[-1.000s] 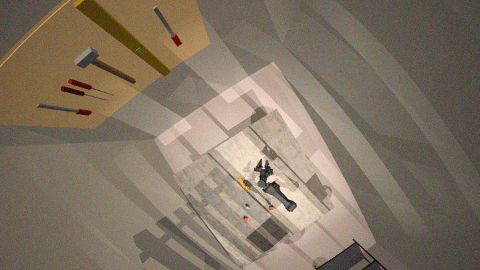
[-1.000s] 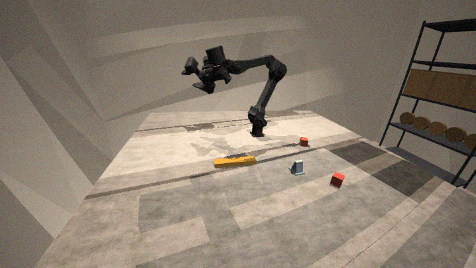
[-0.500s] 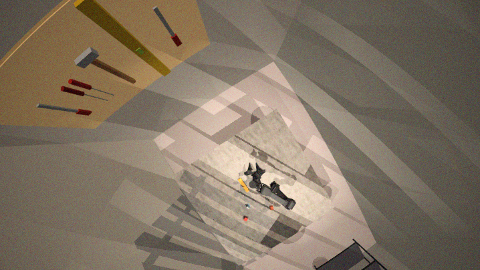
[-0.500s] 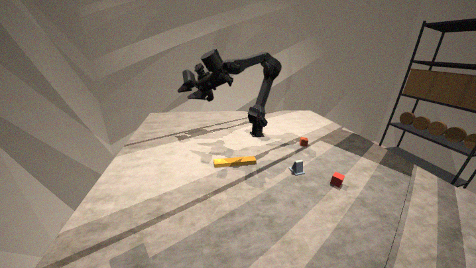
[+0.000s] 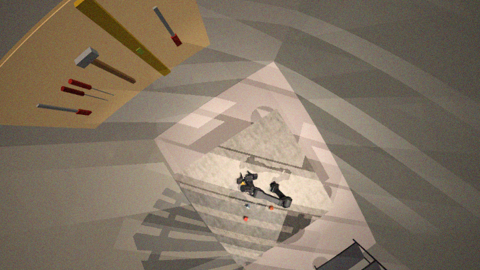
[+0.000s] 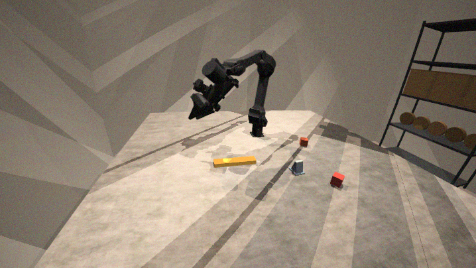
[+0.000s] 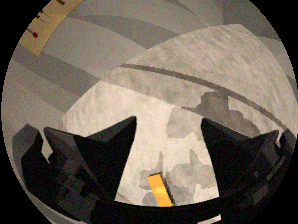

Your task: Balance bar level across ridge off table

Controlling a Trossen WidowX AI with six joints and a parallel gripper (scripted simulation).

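The yellow bar is 10 cm ahead of my gripper tip, 15 cm to the left of it and 15 cm below it.
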